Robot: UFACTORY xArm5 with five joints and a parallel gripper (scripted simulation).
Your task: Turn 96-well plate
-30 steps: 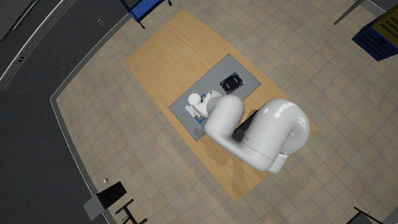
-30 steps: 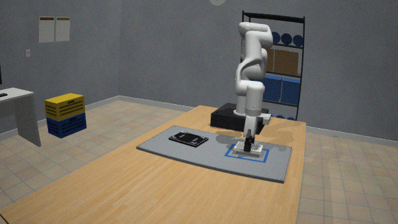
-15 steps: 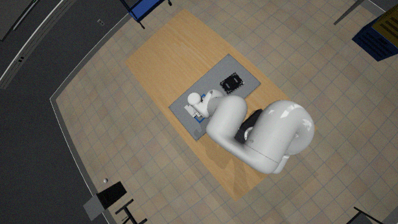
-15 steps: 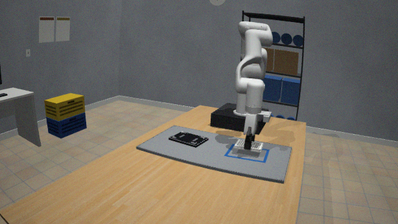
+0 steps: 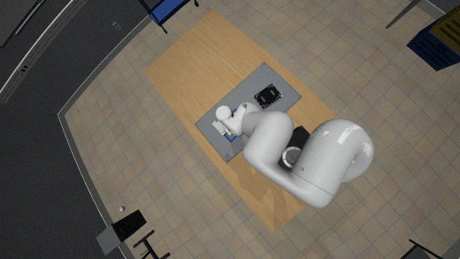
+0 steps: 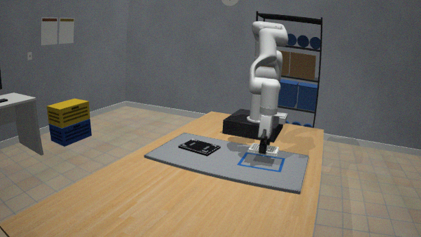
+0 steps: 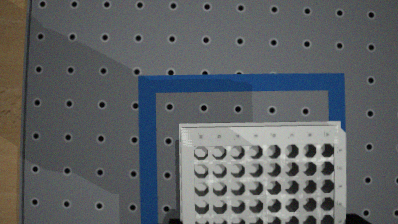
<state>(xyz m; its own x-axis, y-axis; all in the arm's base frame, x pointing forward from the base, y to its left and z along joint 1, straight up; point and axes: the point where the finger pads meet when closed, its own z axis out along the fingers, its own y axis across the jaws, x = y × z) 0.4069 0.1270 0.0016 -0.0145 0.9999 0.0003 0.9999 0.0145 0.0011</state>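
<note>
The black plate nest is 20 mm behind my hand, 320 mm to the right of it and 60 mm below it. From my hand the other things lie so: A1 mark 90 mm behind, 380 mm to the right, 60 mm below; white 96-well plate 10 mm below.
</note>
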